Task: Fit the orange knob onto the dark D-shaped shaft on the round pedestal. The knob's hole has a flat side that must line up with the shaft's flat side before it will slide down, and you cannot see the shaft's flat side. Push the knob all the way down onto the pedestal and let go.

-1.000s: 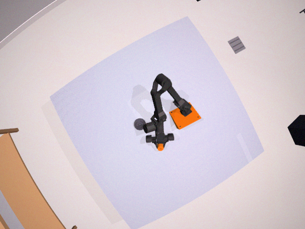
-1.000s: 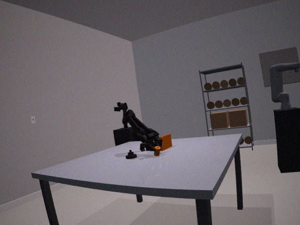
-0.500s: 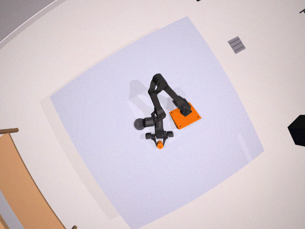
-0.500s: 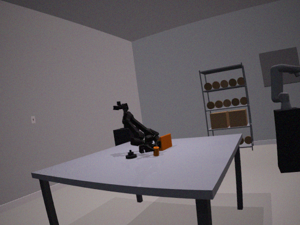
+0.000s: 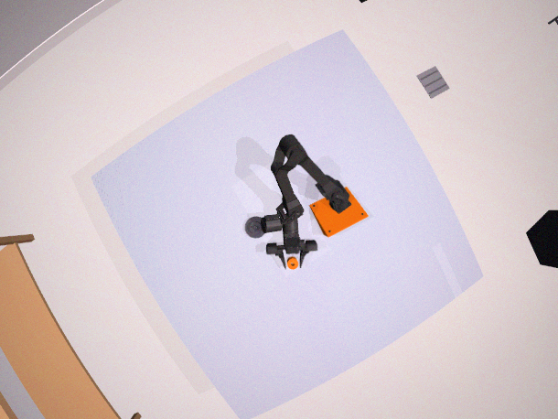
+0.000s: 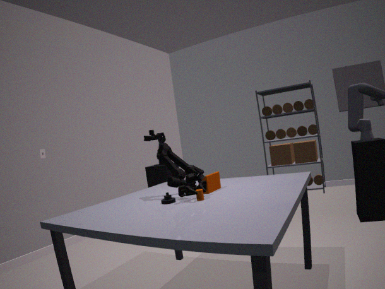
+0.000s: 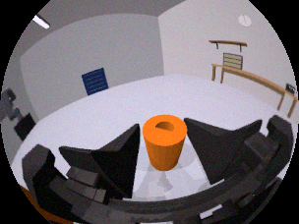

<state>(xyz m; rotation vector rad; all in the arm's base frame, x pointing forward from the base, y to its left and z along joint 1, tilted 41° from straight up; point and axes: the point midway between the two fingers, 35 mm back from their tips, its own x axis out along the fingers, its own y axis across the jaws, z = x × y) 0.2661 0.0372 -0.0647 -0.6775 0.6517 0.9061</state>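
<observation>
My gripper tip is 1 cm past the orange knob, 2 cm to the left of it and 2 cm above it. Also, from my gripper tip: dark round pedestal 3 cm ahead, 21 cm to the right, 2 cm below.
</observation>
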